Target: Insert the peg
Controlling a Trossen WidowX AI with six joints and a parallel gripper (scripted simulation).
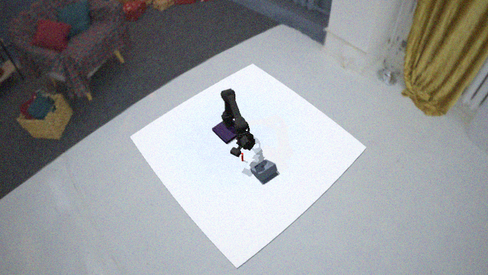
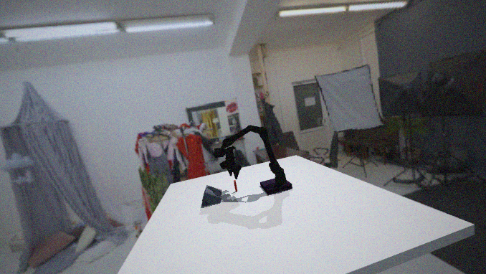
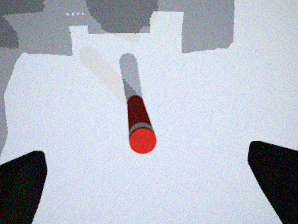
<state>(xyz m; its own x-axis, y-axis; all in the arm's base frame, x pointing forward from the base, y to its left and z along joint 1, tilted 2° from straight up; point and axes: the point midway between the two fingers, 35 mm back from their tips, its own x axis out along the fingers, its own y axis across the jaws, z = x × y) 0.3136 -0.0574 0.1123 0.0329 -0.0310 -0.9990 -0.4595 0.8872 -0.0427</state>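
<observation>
Now: the red peg 4 cm below my gripper tip. From my gripper tip the other things lie so: sloped panel 15 cm ahead, 7 cm to the left, 7 cm below.
</observation>
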